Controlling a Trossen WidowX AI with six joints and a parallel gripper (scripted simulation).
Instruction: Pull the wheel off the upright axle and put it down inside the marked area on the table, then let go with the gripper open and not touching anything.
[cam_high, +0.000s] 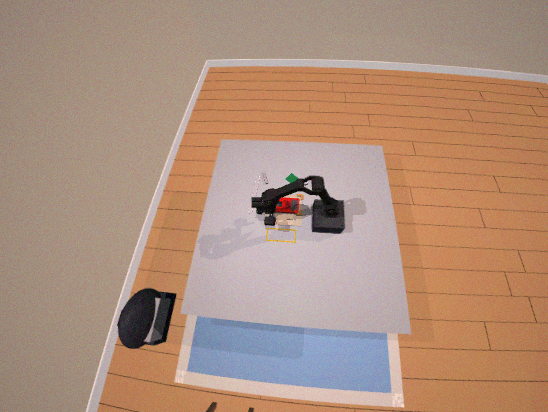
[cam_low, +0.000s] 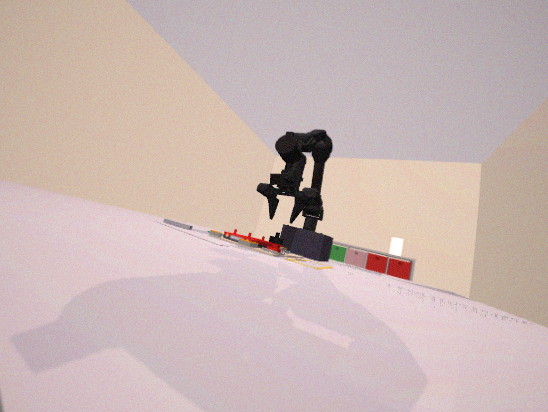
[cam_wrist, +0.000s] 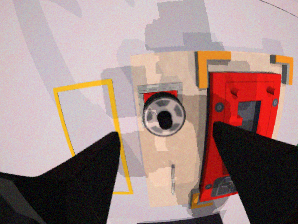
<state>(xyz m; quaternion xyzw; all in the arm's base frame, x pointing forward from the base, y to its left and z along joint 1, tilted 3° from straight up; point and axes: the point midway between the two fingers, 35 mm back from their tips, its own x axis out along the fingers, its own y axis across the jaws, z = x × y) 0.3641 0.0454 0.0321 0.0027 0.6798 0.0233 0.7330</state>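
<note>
The wheel is 10 mm behind my gripper tip and 50 mm below it. Round my gripper tip: green square (120 mm behind, 330 mm to the right, 90 mm below); thin white strip (150 mm ahead, 190 mm to the right, 90 mm below); dark axle (10 mm behind, 60 mm below).
</note>
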